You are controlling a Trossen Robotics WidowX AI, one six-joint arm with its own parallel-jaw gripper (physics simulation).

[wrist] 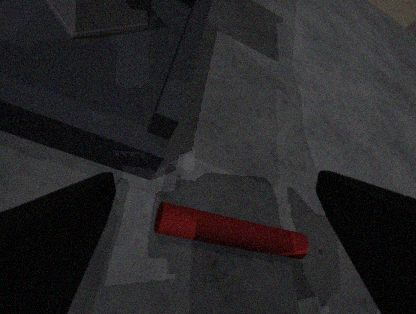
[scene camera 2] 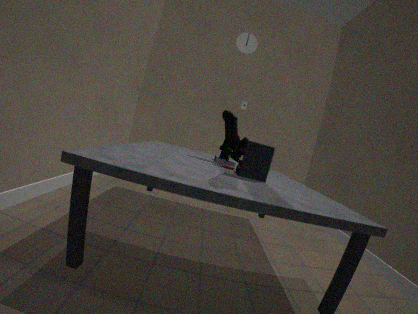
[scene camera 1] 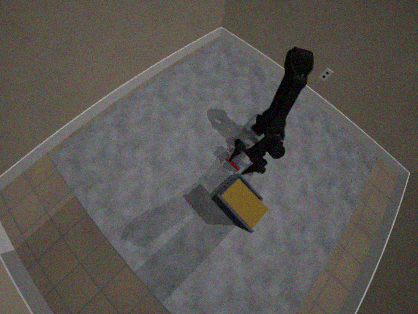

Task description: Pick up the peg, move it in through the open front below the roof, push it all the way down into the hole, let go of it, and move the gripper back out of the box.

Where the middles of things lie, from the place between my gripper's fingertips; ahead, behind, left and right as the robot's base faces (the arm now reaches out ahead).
Now: hand 20 mm to the left of the red peg [wrist: 173,220], 20 mm above it and 10 mm past it. The rest, counted from my hand: yellow roof [scene camera 1: 238,195] (170 mm above, 110 mm to the left, 110 mm ahead); then box [scene camera 1: 217,198] (110 mm to the left, 80 mm ahead, 70 mm above).
